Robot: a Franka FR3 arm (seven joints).
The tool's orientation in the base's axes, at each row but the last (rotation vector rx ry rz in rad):
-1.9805 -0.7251 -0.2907
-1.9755 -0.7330 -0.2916
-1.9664 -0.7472 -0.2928
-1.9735 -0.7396 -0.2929
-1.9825 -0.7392 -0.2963
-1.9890 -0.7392 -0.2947
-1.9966 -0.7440 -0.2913
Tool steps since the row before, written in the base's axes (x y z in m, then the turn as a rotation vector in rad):
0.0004 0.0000 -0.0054 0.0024 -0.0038 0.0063
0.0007 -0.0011 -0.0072 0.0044 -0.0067 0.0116
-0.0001 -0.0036 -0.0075 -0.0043 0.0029 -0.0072
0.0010 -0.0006 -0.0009 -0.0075 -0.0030 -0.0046
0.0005 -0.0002 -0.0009 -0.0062 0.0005 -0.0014
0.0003 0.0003 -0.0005 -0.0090 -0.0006 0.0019
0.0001 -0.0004 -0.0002 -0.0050 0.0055 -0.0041
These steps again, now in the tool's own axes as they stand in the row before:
-0.0023 0.0041 0.0027 0.0035 -0.0017 -0.0067
-0.0034 0.0060 0.0026 0.0066 -0.0033 -0.0120
-0.0051 0.0065 0.0006 -0.0058 0.0015 0.0065
0.0001 0.0015 -0.0002 -0.0093 -0.0003 0.0005
-0.0001 0.0010 0.0002 -0.0054 -0.0030 0.0017
0.0001 0.0004 0.0005 -0.0064 -0.0066 -0.0006
-0.0002 0.0003 -0.0002 -0.0038 -0.0022 0.0073

